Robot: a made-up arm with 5 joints. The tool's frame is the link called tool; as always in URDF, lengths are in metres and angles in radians. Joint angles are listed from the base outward.
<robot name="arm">
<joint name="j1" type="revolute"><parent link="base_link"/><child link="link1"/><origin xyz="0 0 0.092" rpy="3.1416 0 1.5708"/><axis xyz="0 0 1"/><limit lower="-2.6" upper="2.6"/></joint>
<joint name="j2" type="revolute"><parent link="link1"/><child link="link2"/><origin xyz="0.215 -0.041 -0.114" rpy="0 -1.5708 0"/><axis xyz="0 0 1"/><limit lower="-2.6" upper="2.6"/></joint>
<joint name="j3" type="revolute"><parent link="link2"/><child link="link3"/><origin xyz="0.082 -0.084 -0.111" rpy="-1.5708 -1.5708 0"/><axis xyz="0 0 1"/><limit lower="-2.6" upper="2.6"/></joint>
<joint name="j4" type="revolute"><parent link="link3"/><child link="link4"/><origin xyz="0.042 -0.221 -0.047" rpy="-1.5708 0 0"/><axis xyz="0 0 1"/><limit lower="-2.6" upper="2.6"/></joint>
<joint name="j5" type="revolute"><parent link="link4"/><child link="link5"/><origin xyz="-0.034 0.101 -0.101" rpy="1.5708 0 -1.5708"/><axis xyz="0 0 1"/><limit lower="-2.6" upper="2.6"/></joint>
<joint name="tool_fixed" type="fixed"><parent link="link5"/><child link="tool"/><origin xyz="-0.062 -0.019 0.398" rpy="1.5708 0 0"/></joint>
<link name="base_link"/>
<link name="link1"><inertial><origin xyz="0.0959 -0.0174 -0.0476"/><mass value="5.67"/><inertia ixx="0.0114" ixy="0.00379" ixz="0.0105" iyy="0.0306" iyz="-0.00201" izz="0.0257"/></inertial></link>
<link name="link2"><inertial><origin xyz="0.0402 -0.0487 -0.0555"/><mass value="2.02"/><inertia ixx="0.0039" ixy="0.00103" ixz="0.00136" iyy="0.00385" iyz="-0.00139" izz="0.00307"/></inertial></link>
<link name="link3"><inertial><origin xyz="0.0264 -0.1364 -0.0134"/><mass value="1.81"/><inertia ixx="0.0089" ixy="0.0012" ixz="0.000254" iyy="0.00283" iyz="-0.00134" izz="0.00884"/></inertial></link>
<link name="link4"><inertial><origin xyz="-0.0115 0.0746 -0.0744"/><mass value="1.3"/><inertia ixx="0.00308" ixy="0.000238" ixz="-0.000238" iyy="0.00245" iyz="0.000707" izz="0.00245"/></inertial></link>
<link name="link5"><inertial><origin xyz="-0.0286 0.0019 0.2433"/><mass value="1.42"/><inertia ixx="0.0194" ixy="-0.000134" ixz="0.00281" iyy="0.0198" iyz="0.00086" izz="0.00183"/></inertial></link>
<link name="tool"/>
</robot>
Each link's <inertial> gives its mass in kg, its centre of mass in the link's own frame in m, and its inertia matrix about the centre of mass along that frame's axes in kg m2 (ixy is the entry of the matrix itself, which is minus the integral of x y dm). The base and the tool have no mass. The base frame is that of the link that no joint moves.
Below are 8 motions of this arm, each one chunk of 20 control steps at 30 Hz.
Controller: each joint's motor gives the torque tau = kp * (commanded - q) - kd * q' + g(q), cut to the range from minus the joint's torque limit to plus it. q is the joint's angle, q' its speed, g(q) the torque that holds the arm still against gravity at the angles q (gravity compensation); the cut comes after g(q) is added. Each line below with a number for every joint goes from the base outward.
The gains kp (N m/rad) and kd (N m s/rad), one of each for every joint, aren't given. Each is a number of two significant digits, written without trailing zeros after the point. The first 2 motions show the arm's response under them.
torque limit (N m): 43 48 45 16 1.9
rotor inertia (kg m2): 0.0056 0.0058 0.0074 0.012 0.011
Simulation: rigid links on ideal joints. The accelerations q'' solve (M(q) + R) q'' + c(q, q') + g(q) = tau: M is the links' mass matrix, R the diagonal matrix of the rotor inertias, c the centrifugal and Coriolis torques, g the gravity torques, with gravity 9.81 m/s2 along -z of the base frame. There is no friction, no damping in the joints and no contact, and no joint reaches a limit. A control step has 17 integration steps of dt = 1/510 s. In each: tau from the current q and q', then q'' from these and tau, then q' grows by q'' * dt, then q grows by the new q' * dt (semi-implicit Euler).
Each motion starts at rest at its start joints. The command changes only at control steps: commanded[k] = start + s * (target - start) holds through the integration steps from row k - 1 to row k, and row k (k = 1, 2, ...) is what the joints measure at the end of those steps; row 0 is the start. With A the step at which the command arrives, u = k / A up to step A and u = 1 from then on. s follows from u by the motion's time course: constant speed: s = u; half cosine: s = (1 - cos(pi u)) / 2; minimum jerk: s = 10 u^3 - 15 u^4 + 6 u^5; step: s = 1 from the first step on.
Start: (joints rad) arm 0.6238 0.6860 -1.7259 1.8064 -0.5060
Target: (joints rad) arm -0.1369 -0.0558 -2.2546 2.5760 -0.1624
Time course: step
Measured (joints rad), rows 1 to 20:
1: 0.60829 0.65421 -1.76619 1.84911 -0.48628
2: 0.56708 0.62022 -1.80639 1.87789 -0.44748
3: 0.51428 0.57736 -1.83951 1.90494 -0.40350
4: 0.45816 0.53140 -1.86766 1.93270 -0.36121
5: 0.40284 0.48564 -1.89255 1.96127 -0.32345
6: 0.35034 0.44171 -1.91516 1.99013 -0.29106
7: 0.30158 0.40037 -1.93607 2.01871 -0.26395
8: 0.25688 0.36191 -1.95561 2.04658 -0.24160
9: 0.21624 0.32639 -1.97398 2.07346 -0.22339
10: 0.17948 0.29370 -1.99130 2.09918 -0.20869
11: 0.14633 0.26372 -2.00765 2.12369 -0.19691
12: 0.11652 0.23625 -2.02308 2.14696 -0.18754
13: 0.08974 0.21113 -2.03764 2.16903 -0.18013
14: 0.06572 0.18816 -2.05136 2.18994 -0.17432
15: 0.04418 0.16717 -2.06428 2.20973 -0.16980
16: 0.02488 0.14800 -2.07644 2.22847 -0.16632
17: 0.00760 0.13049 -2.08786 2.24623 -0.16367
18: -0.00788 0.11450 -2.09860 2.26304 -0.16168
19: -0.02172 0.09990 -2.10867 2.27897 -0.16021
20: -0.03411 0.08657 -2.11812 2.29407 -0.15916
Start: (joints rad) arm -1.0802 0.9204 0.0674 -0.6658 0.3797
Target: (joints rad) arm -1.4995 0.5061 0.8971 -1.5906 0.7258
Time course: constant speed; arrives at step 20
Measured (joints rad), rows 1 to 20:
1: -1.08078 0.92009 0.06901 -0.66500 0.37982
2: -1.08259 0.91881 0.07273 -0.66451 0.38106
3: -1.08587 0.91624 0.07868 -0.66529 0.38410
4: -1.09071 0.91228 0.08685 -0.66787 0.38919
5: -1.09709 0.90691 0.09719 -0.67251 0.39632
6: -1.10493 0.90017 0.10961 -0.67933 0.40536
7: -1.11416 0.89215 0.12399 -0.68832 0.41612
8: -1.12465 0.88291 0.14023 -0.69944 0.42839
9: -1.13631 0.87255 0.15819 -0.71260 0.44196
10: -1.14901 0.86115 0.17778 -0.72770 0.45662
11: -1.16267 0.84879 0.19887 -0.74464 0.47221
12: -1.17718 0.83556 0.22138 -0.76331 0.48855
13: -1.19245 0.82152 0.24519 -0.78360 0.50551
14: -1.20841 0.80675 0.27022 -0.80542 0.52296
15: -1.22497 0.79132 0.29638 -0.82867 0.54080
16: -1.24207 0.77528 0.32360 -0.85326 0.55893
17: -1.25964 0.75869 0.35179 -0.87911 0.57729
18: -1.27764 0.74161 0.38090 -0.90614 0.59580
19: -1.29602 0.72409 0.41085 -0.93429 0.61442
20: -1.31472 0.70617 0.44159 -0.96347 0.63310
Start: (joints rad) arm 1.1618 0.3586 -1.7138 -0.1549 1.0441
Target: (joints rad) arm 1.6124 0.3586 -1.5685 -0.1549 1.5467
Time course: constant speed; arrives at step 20
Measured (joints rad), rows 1 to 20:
1: 1.16269 0.35792 -1.71355 -0.15529 1.04510
2: 1.16511 0.35670 -1.71278 -0.15654 1.04809
3: 1.16917 0.35518 -1.71148 -0.15845 1.05345
4: 1.17485 0.35353 -1.70970 -0.16073 1.06125
5: 1.18207 0.35190 -1.70750 -0.16318 1.07141
6: 1.19074 0.35037 -1.70493 -0.16563 1.08378
7: 1.20077 0.34899 -1.70203 -0.16796 1.09814
8: 1.21204 0.34780 -1.69883 -0.17011 1.11429
9: 1.22445 0.34680 -1.69536 -0.17204 1.13201
10: 1.23790 0.34599 -1.69164 -0.17374 1.15109
11: 1.25230 0.34537 -1.68769 -0.17519 1.17134
12: 1.26755 0.34492 -1.68353 -0.17641 1.19258
13: 1.28358 0.34463 -1.67917 -0.17741 1.21466
14: 1.30030 0.34447 -1.67463 -0.17821 1.23743
15: 1.31765 0.34443 -1.66991 -0.17881 1.26077
16: 1.33555 0.34449 -1.66504 -0.17925 1.28457
17: 1.35396 0.34463 -1.66002 -0.17954 1.30876
18: 1.37281 0.34485 -1.65486 -0.17970 1.33324
19: 1.39207 0.34512 -1.64957 -0.17974 1.35796
20: 1.41168 0.34544 -1.64415 -0.17969 1.38287

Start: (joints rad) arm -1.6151 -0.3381 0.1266 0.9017 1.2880
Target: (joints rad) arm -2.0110 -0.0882 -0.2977 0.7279 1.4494
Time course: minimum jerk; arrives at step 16
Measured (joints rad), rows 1 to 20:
1: -1.61515 -0.33809 0.12656 0.90175 1.28806
2: -1.61552 -0.33803 0.12623 0.90212 1.28856
3: -1.61671 -0.33776 0.12518 0.90310 1.29013
4: -1.61934 -0.33705 0.12289 0.90488 1.29350
5: -1.62404 -0.33560 0.11884 0.90742 1.29921
6: -1.63132 -0.33310 0.11260 0.91049 1.30748
7: -1.64155 -0.32926 0.10386 0.91370 1.31821
8: -1.65482 -0.32388 0.09252 0.91655 1.33100
9: -1.67102 -0.31687 0.07866 0.91852 1.34518
10: -1.68980 -0.30824 0.06255 0.91911 1.35992
11: -1.71058 -0.29812 0.04464 0.91793 1.37432
12: -1.73268 -0.28676 0.02552 0.91469 1.38753
13: -1.75528 -0.27450 0.00585 0.90929 1.39883
14: -1.77762 -0.26170 -0.01371 0.90183 1.40769
15: -1.79902 -0.24880 -0.03258 0.89263 1.41393
16: -1.81903 -0.23615 -0.05041 0.88223 1.41771
17: -1.83749 -0.22405 -0.06708 0.87131 1.41965
18: -1.85440 -0.21266 -0.08265 0.86042 1.42045
19: -1.86983 -0.20204 -0.09716 0.84988 1.42070
20: -1.88385 -0.19221 -0.11068 0.83989 1.42078

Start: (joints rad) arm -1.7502 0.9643 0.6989 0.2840 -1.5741
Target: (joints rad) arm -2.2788 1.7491 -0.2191 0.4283 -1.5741
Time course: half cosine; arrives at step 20
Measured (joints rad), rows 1 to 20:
1: -1.75045 0.96463 0.69858 0.28428 -1.57424
2: -1.75145 0.96592 0.69726 0.28523 -1.57477
3: -1.75369 0.96873 0.69430 0.28700 -1.57584
4: -1.75761 0.97357 0.68915 0.28963 -1.57745
5: -1.76355 0.98085 0.68133 0.29309 -1.57950
6: -1.77177 0.99090 0.67051 0.29729 -1.58184
7: -1.78242 1.00397 0.65642 0.30213 -1.58429
8: -1.79557 1.02016 0.63893 0.30748 -1.58670
9: -1.81121 1.03949 0.61803 0.31319 -1.58887
10: -1.82923 1.06188 0.59381 0.31910 -1.59068
11: -1.84944 1.08712 0.56647 0.32502 -1.59199
12: -1.87156 1.11495 0.53634 0.33079 -1.59269
13: -1.89526 1.14499 0.50381 0.33624 -1.59274
14: -1.92016 1.17680 0.46937 0.34121 -1.59208
15: -1.94581 1.20988 0.43360 0.34557 -1.59074
16: -1.97173 1.24367 0.39710 0.34921 -1.58874
17: -1.99741 1.27757 0.36052 0.35209 -1.58616
18: -2.02235 1.31094 0.32453 0.35418 -1.58313
19: -2.04603 1.34312 0.28978 0.35551 -1.57978
20: -2.06794 1.37350 0.25692 0.35617 -1.57625

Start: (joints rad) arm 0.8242 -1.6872 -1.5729 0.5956 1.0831
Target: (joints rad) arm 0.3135 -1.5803 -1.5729 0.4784 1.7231
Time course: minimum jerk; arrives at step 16
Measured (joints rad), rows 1 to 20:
1: 0.82415 -1.68722 -1.57286 0.59559 1.08322
2: 0.82380 -1.68732 -1.57260 0.59552 1.08414
3: 0.82262 -1.68756 -1.57190 0.59525 1.08726
4: 0.81991 -1.68794 -1.57061 0.59457 1.09432
5: 0.81492 -1.68837 -1.56868 0.59329 1.10692
6: 0.80693 -1.68870 -1.56620 0.59124 1.12627
7: 0.79539 -1.68870 -1.56333 0.58836 1.15290
8: 0.78000 -1.68814 -1.56030 0.58465 1.18664
9: 0.76072 -1.68682 -1.55738 0.58020 1.22664
10: 0.73782 -1.68455 -1.55486 0.57520 1.27143
11: 0.71188 -1.68124 -1.55299 0.56987 1.31910
12: 0.68370 -1.67686 -1.55198 0.56448 1.36752
13: 0.65424 -1.67148 -1.55194 0.55928 1.41452
14: 0.62452 -1.66527 -1.55290 0.55448 1.45820
15: 0.59552 -1.65848 -1.55475 0.55023 1.49712
16: 0.56796 -1.65141 -1.55725 0.54659 1.53062
17: 0.54227 -1.64438 -1.56005 0.54350 1.55893
18: 0.51861 -1.63763 -1.56288 0.54082 1.58280
19: 0.49701 -1.63130 -1.56559 0.53843 1.60298
20: 0.47744 -1.62547 -1.56808 0.53624 1.62012

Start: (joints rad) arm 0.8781 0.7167 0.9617 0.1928 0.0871
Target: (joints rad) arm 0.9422 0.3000 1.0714 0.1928 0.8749
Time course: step
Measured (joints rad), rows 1 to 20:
1: 0.88475 0.69458 0.96883 0.17551 0.12852
2: 0.89016 0.66975 0.97567 0.16680 0.21139
3: 0.89474 0.64431 0.98211 0.16315 0.30201
4: 0.89880 0.61936 0.98808 0.16253 0.38757
5: 0.90250 0.59545 0.99358 0.16372 0.46378
6: 0.90592 0.57287 0.99864 0.16595 0.52983
7: 0.90908 0.55171 1.00330 0.16873 0.58626
8: 0.91200 0.53202 1.00762 0.17173 0.63410
9: 0.91469 0.51375 1.01163 0.17475 0.67446
10: 0.91717 0.49685 1.01536 0.17766 0.70841
11: 0.91944 0.48125 1.01885 0.18039 0.73690
12: 0.92151 0.46687 1.02211 0.18290 0.76075
13: 0.92341 0.45363 1.02517 0.18517 0.78070
14: 0.92514 0.44143 1.02803 0.18720 0.79734
15: 0.92671 0.43021 1.03072 0.18901 0.81122
16: 0.92814 0.41989 1.03324 0.19060 0.82276
17: 0.92944 0.41039 1.03561 0.19199 0.83235
18: 0.93062 0.40165 1.03783 0.19320 0.84030
19: 0.93169 0.39362 1.03992 0.19424 0.84688
20: 0.93267 0.38623 1.04189 0.19514 0.85233

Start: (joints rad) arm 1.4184 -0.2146 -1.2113 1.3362 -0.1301
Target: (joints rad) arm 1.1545 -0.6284 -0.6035 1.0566 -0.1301
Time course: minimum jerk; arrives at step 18
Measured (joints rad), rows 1 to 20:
1: 1.41839 -0.21463 -1.21126 1.33620 -0.13011
2: 1.41828 -0.21488 -1.21092 1.33621 -0.13020
3: 1.41788 -0.21569 -1.20981 1.33621 -0.13043
4: 1.41692 -0.21748 -1.20733 1.33616 -0.13086
5: 1.41505 -0.22073 -1.20286 1.33595 -0.13149
6: 1.41195 -0.22584 -1.19585 1.33539 -0.13229
7: 1.40731 -0.23315 -1.18588 1.33427 -0.13315
8: 1.40093 -0.24286 -1.17270 1.33232 -0.13399
9: 1.39269 -0.25503 -1.15628 1.32931 -0.13467
10: 1.38258 -0.26956 -1.13678 1.32501 -0.13510
11: 1.37074 -0.28619 -1.11457 1.31926 -0.13521
12: 1.35743 -0.30450 -1.09017 1.31199 -0.13497
13: 1.34302 -0.32397 -1.06426 1.30321 -0.13438
14: 1.32795 -0.34399 -1.03759 1.29305 -0.13353
15: 1.31272 -0.36395 -1.01092 1.28173 -0.13250
16: 1.29781 -0.38329 -0.98494 1.26958 -0.13139
17: 1.28364 -0.40157 -0.96020 1.25696 -0.13032
18: 1.27049 -0.41857 -0.93700 1.24429 -0.12939
19: 1.25848 -0.43428 -0.91536 1.23191 -0.12866
20: 1.24761 -0.44879 -0.89516 1.22007 -0.12815

